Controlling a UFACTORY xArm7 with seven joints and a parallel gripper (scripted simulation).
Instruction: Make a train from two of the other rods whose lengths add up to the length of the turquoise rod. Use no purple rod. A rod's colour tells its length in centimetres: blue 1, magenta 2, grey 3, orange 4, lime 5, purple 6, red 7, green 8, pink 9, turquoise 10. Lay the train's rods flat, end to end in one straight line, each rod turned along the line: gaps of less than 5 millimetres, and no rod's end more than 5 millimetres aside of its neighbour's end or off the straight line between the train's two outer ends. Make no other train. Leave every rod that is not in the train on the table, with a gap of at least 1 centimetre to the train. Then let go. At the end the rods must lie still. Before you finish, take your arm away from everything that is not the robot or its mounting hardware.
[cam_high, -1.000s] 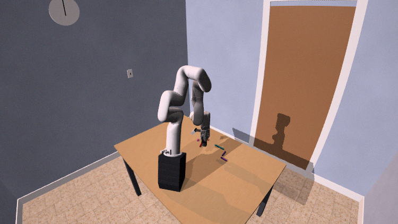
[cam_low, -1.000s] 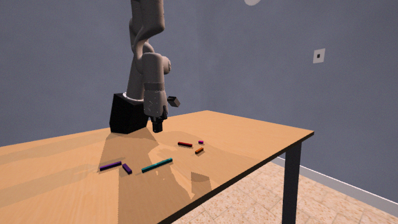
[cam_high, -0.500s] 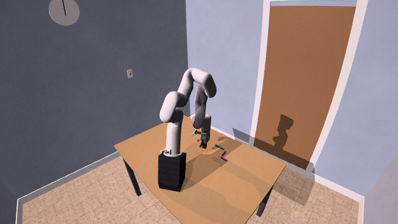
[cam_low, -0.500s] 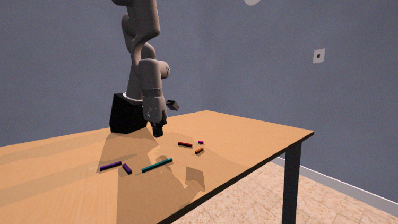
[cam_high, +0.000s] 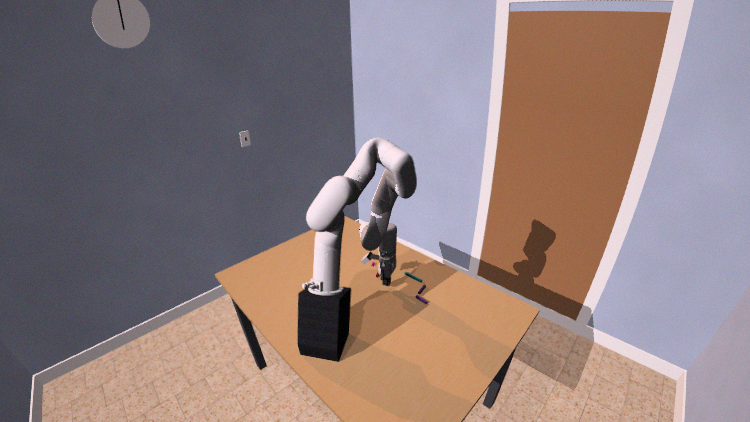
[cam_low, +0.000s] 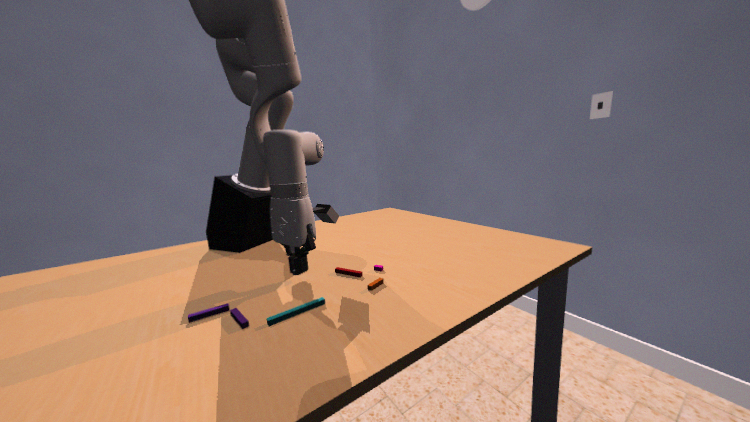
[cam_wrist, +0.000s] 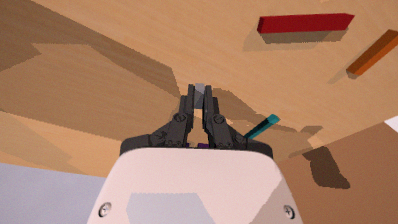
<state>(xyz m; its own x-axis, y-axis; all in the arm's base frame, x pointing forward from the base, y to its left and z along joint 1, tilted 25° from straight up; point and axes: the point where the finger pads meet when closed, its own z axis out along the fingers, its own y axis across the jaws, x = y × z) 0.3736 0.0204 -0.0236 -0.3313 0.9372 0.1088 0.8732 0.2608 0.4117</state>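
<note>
Now: the grey rod 20 mm below my hand. Also, from my hand: orange rod (140 mm ahead, 110 mm to the left, 30 mm below); turquoise rod (130 mm ahead, 50 mm to the right, 30 mm below); red rod (50 mm ahead, 100 mm to the left, 30 mm below).
</note>
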